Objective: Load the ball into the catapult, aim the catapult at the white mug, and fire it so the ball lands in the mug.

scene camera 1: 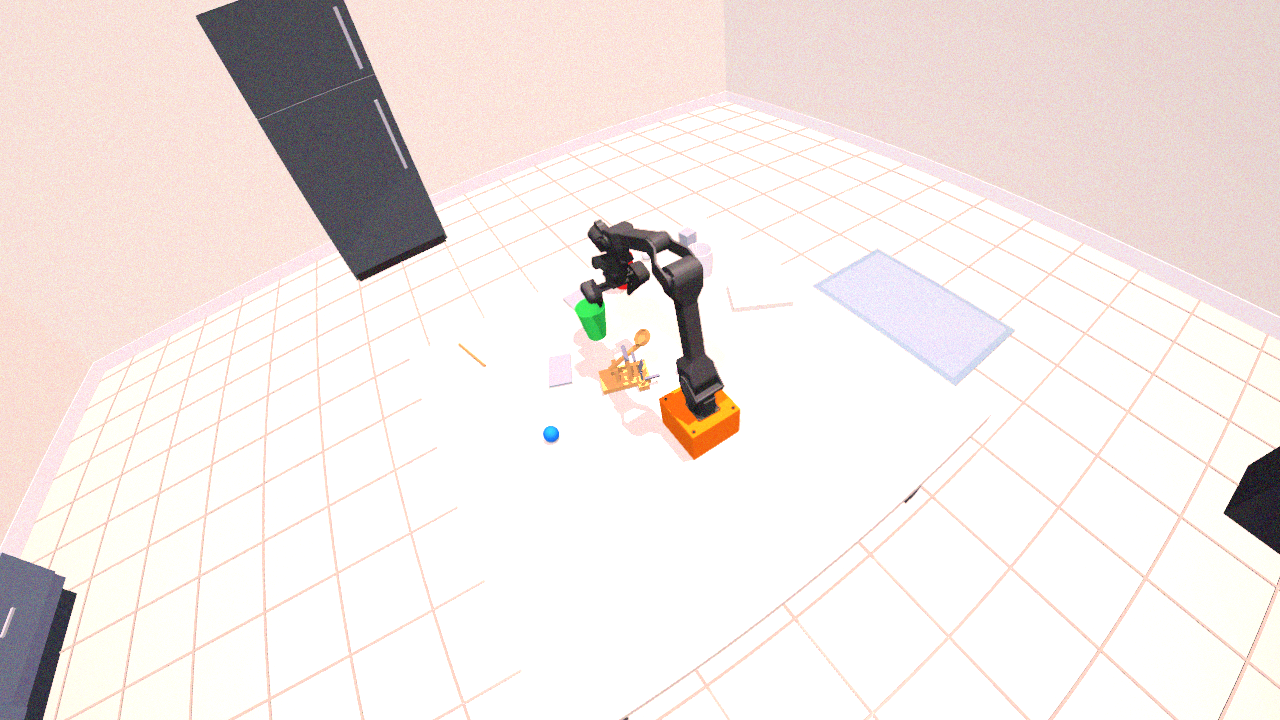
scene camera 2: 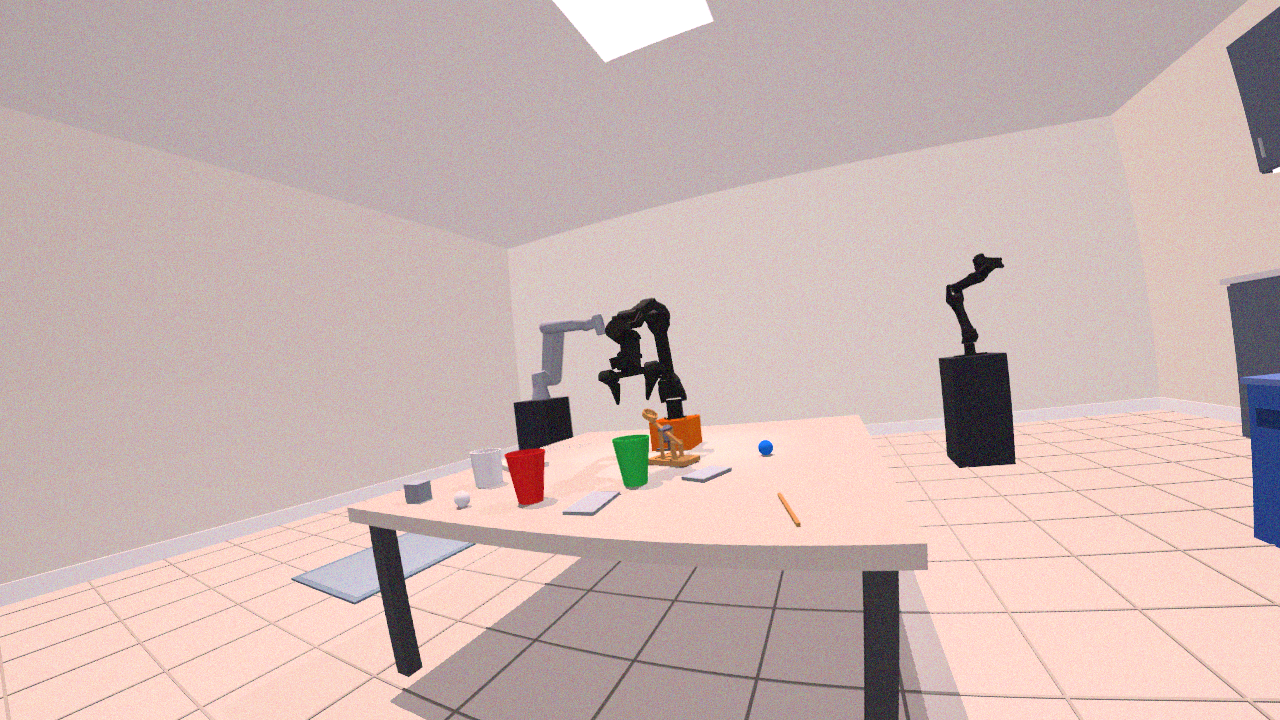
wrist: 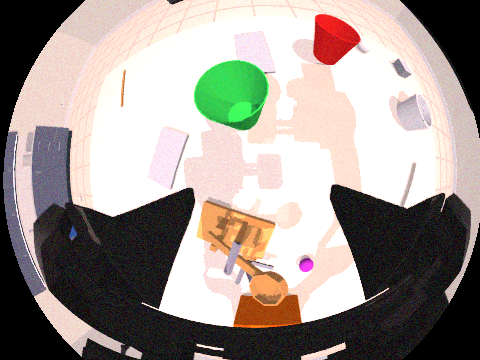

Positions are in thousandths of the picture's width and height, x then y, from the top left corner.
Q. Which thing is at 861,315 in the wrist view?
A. A white mug.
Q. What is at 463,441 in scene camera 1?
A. A green cup.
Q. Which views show the green cup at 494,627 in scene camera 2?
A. Scene camera 1, scene camera 2 and the wrist view: all of them.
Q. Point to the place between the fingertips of my gripper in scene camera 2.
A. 494,559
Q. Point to a green cup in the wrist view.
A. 484,260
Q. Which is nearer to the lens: the white mug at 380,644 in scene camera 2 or the red cup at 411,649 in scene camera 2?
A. The red cup.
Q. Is my gripper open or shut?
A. Open.
